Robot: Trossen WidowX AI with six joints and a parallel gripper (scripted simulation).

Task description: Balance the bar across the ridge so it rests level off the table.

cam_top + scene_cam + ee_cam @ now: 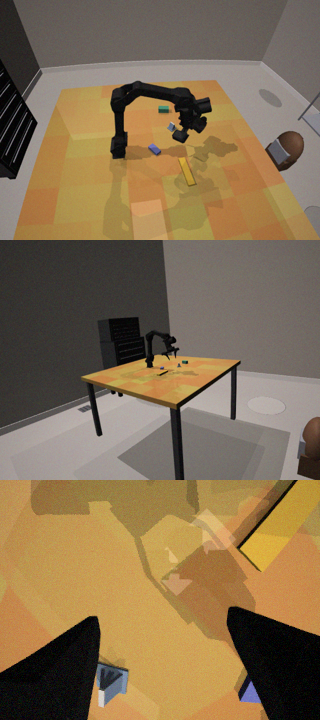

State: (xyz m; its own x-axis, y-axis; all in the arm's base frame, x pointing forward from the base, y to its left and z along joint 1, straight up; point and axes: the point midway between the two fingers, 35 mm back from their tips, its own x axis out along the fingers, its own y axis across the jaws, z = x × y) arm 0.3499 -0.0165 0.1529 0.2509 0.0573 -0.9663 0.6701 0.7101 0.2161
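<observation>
The long yellow bar is 30 mm behind my gripper tip, 140 mm to the right of it and 110 mm below it. From my gripper tip the other things lie so: green block (60 mm behind, 310 mm to the left, 100 mm below); blue block (170 mm behind, 10 mm to the left, 110 mm below).
</observation>
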